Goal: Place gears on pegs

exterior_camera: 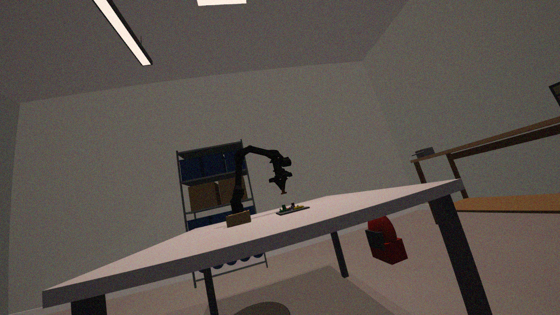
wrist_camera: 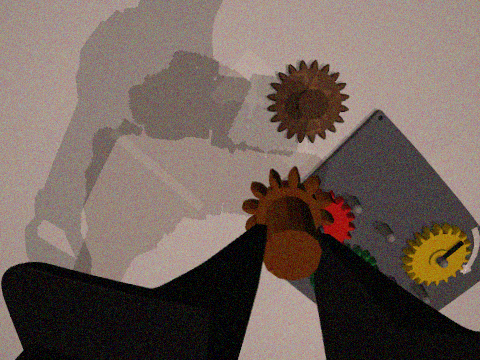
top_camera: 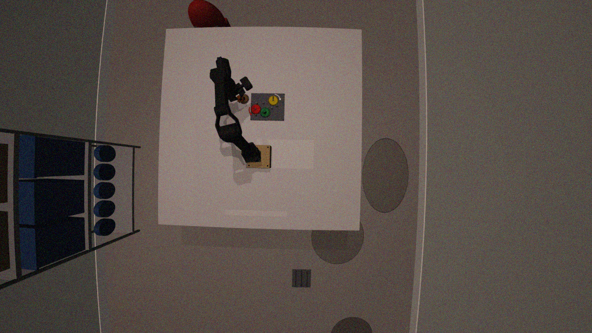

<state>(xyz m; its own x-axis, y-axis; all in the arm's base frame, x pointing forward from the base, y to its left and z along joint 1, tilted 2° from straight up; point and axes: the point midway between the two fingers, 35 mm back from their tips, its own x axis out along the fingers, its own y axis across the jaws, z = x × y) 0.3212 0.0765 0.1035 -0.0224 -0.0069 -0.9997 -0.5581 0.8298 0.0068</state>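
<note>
Now: the green gear 40 mm behind my gripper tip, 120 mm to the right of it and 120 mm below it. Also, from my gripper tip: small orange gear 10 mm below; brown gear 50 mm ahead, 20 mm to the left, 130 mm below; red arrow 30 mm behind, 30 mm to the right, 130 mm below.
</note>
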